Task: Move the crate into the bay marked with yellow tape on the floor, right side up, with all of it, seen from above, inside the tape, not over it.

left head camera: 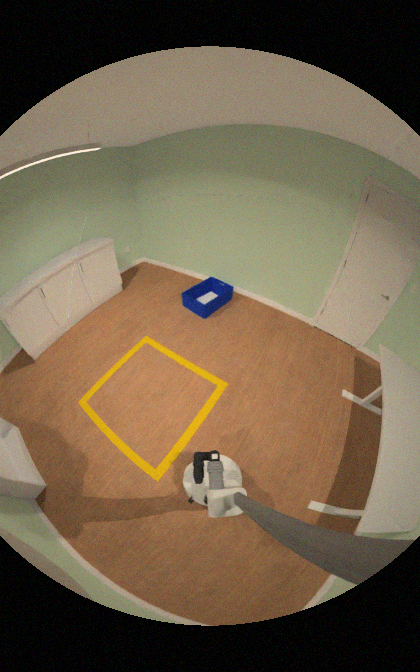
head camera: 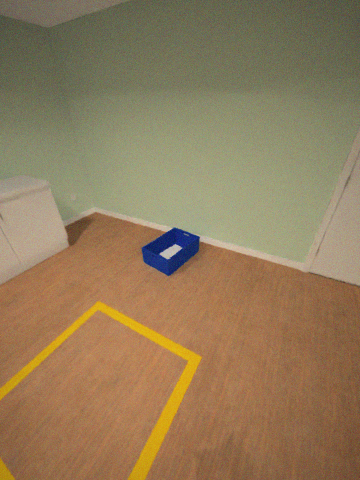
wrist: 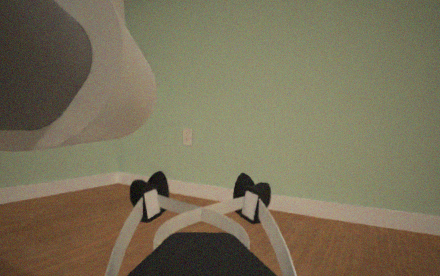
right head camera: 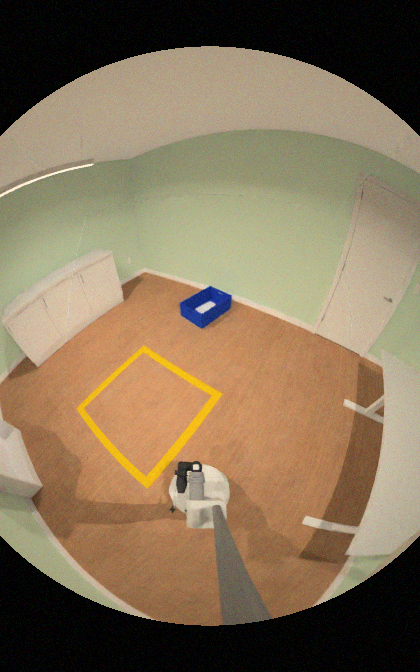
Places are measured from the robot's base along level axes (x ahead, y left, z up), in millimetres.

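Pixels of known places: gripper, fingertip midpoint: (wrist: 201,188) (right head camera: 179,513).
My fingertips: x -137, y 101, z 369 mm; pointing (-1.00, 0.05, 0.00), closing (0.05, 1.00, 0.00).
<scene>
Behind a point stands the place of what it marks.
The blue crate (head camera: 161,263) @(x 1835, y 50, z 110 mm) (left head camera: 199,306) (right head camera: 197,316) @(x 1803, y 21, z 143 mm) stands upright on the floor by the far wall's baseboard, outside the bay, with a white patch on its inner bottom. The yellow tape bay (head camera: 150,333) @(x 1106, y 170, z -28 mm) (left head camera: 186,361) (right head camera: 181,371) @(x 1131, y 185, z -28 mm) lies on the floor between the robot and the crate, with no crate in it. My gripper (wrist: 201,188) @(x -137, y 101, z 369 mm) is open and empty in the wrist view, its two black fingertips apart, with the wall and floor behind them. It is folded in at the robot's base, far from the crate. The crate does not show in the wrist view.
A low white cabinet (head camera: 35,225) @(x 2256, y 1438, z 459 mm) (left head camera: 65,295) (right head camera: 67,307) @(x 1767, y 1798, z 447 mm) stands at the left wall. A white door (left head camera: 375,270) (right head camera: 375,275) @(x 1408, y -1901, z 1066 mm) is at the right of the far wall. A white table (left head camera: 395,450) (right head camera: 390,460) @(x -108, y -1093, z 692 mm) stands at the right. Part of a white shelf unit (left head camera: 20,475) (right head camera: 17,475) @(x -400, y 1895, z 72 mm) shows at the left edge.
</scene>
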